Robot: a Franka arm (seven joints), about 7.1 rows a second.
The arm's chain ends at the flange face. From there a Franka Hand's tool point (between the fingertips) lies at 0.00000 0.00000 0.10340 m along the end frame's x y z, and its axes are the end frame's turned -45 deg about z.
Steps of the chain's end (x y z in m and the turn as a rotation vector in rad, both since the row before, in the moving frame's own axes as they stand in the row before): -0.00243 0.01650 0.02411 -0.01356 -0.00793 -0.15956; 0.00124 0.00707 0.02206 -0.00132 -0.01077 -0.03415; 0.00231 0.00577 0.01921 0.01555 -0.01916 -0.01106; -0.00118 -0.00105 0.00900 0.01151 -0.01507 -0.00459
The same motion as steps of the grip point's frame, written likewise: -0.01492 0.01048 0.02410 -0.00398 -0.01520 -0.15956; -0.00502 0.00520 0.02205 0.00668 -0.00855 -0.03415; -0.00272 0.00318 0.01918 0.02454 -0.00255 -0.01106; -0.00036 -0.00352 0.00898 0.01879 -0.00252 -0.00459
